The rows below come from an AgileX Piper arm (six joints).
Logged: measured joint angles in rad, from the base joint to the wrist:
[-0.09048 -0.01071 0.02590 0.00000 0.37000 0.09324]
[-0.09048 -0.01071 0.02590 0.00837 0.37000 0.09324]
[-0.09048 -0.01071 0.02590 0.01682 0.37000 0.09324]
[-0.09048 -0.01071 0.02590 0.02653 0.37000 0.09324]
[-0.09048 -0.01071 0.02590 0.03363 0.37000 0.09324]
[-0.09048 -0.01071 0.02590 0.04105 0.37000 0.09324]
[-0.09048 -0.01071 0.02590 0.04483 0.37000 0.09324]
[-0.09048 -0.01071 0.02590 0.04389 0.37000 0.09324]
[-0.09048 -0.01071 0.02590 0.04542 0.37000 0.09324]
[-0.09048 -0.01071 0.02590 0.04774 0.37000 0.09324]
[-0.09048 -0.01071 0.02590 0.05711 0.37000 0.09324]
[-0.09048 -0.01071 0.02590 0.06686 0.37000 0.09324]
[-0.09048 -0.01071 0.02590 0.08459 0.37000 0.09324]
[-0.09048 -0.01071 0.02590 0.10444 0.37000 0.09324]
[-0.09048 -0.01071 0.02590 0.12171 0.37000 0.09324]
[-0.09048 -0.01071 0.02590 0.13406 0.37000 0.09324]
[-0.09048 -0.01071 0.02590 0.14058 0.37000 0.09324]
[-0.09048 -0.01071 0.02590 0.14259 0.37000 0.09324]
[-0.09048 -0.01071 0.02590 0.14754 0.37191 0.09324]
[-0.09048 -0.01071 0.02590 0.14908 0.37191 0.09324]
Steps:
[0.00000 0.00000 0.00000 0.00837 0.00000 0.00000]
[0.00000 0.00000 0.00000 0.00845 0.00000 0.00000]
[0.00000 0.00000 0.00000 0.00971 0.00000 0.00000]
[0.00000 0.00000 0.00000 0.00710 0.00000 0.00000]
[0.00000 0.00000 0.00000 0.00742 0.00000 0.00000]
[0.00000 0.00000 0.00000 0.00378 0.00000 0.00000]
[0.00000 0.00000 0.00000 -0.00094 0.00000 0.00000]
[0.00000 0.00000 0.00000 0.00153 0.00000 0.00000]
[0.00000 0.00000 0.00000 0.00232 0.00000 0.00000]
[0.00000 0.00000 0.00000 0.00937 0.00000 0.00000]
[0.00000 0.00000 0.00000 0.00975 0.00000 0.00000]
[0.00000 0.00000 0.00000 0.01773 0.00000 0.00000]
[0.00000 0.00000 0.00000 0.01985 0.00000 0.00000]
[0.00000 0.00000 0.00000 0.01727 0.00000 0.00000]
[0.00000 0.00000 0.00000 0.01235 0.00000 0.00000]
[0.00000 0.00000 0.00000 0.00652 0.00000 0.00000]
[0.00000 0.00000 0.00000 0.00201 0.00000 0.00000]
[0.00000 0.00000 0.00000 0.00495 0.00191 0.00000]
[0.00000 0.00000 0.00000 0.00154 0.00000 0.00000]

